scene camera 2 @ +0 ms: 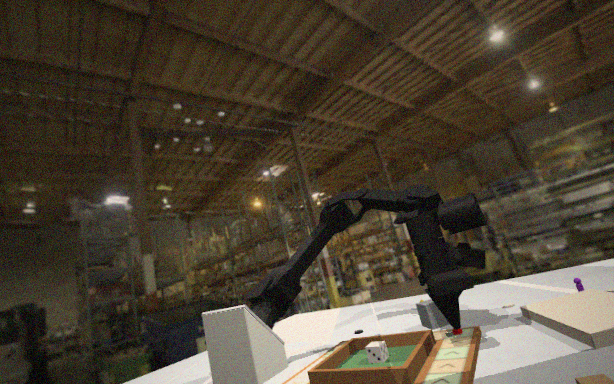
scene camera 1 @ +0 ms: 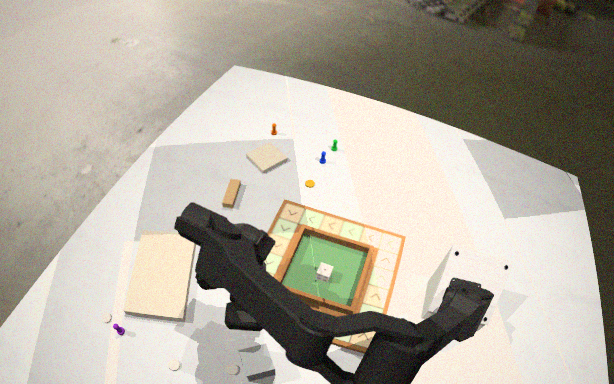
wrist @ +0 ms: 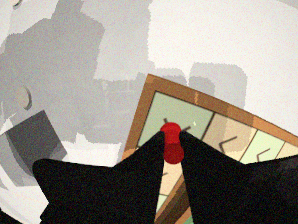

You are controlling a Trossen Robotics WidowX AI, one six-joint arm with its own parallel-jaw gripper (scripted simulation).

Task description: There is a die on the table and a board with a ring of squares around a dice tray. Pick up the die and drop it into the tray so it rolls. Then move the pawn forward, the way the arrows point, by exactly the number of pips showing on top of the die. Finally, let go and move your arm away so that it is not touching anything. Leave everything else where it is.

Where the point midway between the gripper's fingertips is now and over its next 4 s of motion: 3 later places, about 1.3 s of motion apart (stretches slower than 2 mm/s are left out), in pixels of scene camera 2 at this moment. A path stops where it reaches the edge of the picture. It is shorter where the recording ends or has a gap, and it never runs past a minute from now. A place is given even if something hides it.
My gripper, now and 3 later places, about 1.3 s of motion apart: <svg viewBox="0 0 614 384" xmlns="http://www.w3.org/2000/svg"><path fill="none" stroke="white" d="M456 327L433 263L430 322L366 286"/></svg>
